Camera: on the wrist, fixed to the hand. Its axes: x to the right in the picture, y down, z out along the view.
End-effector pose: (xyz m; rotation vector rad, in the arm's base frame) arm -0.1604 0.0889 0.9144 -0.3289 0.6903 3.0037
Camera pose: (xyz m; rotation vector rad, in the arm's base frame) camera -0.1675 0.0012 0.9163 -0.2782 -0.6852 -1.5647
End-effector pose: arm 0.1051 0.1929 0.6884 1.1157 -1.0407 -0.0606
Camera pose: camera 0.0989 0.2533 0.7522 0.1905 -1.7597 1.2259
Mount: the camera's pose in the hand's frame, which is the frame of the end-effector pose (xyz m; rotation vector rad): 0.0071 0.0804 -0.0352 0.1612 -0.0908 1.5591
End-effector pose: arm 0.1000 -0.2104 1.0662 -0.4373 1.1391 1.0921
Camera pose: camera 0.0129 -0.1977 1.0639 0.8158 1.4262 2.2514
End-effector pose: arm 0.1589 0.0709 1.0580 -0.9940 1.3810 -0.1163
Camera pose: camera 0.0932 0.0975 1.0057 0.3850 1.6720 0.9416
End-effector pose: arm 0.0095 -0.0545 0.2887 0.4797 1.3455 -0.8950
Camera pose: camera 0.0501 0.0180 0.2596 1.3087 0.4716 0.2935
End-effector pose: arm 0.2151 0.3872 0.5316 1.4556 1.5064 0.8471
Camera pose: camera 0.2166 0.4047 0.6179 2.6862 0.0754 1.4402
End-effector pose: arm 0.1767 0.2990 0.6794 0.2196 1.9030 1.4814
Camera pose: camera 0.1274 0.3017 0.7523 -1.8179 -1.4184 -1.7312
